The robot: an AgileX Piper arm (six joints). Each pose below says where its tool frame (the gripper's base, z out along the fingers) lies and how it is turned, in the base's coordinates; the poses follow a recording.
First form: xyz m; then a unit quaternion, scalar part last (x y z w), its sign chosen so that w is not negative.
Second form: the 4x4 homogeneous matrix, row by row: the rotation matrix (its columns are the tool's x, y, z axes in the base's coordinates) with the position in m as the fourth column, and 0 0 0 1 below. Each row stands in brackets. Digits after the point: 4 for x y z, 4 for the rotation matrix.
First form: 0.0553 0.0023 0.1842 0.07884 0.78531 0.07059 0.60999
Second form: [[-0.2434 0.0377 0.9692 0.0553], [0.2099 0.9776 0.0147 0.0023], [-0.9469 0.2071 -0.2459 0.1842], [0 0 0 1]]
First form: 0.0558 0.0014 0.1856 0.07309 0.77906 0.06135 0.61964
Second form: [[-0.2214 0.0379 0.9744 0.0558], [0.1899 0.9818 0.0050 0.0014], [-0.9565 0.1862 -0.2246 0.1856], [0 0 0 1]]
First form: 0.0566 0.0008 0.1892 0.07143 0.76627 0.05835 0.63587
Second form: [[-0.1811 0.0353 0.9828 0.0566], [0.1837 0.9830 -0.0014 0.0008], [-0.9662 0.1803 -0.1845 0.1892], [0 0 0 1]]
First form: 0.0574 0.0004 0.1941 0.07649 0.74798 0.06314 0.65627
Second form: [[-0.1269 0.0316 0.9914 0.0574], [0.1973 0.9803 -0.0059 0.0004], [-0.9721 0.1949 -0.1306 0.1941], [0 0 0 1]]
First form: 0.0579 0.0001 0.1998 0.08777 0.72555 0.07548 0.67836
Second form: [[-0.0642 0.0250 0.9976 0.0579], [0.2298 0.9732 -0.0096 0.0001], [-0.9711 0.2286 -0.0683 0.1998], [0 0 0 1]]
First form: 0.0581 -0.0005 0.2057 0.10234 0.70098 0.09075 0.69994
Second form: [[0.0008 0.0164 0.9999 0.0581], [0.2705 0.9626 -0.0160 -0.0005], [-0.9627 0.2705 -0.0037 0.2057], [0 0 0 1]]
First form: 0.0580 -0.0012 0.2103 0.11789 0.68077 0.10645 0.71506
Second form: [[0.0504 0.0083 0.9987 0.0580], [0.3128 0.9495 -0.0237 -0.0012], [-0.9485 0.3135 0.0453 0.2103], [0 0 0 1]]
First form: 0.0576 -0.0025 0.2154 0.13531 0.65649 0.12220 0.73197
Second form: [[0.1082 -0.0012 0.9941 0.0576], [0.3566 0.9335 -0.0376 -0.0025], [-0.9280 0.3585 0.1014 0.2154], [0 0 0 1]]
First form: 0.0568 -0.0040 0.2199 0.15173 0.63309 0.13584 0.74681
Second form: [[0.1615 -0.0108 0.9868 0.0568], [0.3950 0.9171 -0.0546 -0.0040], [-0.9044 0.3986 0.1524 0.2199], [0 0 0 1]]
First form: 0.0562 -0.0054 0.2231 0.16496 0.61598 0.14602 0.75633
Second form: [[0.1985 -0.0177 0.9799 0.0562], [0.4241 0.9029 -0.0696 -0.0054], [-0.8836 0.4294 0.1867 0.2231], [0 0 0 1]]
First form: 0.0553 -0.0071 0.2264 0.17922 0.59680 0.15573 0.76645
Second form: [[0.2391 -0.0248 0.9707 0.0553], [0.4526 0.8873 -0.0888 -0.0071], [-0.8590 0.4606 0.2234 0.2264], [0 0 0 1]]
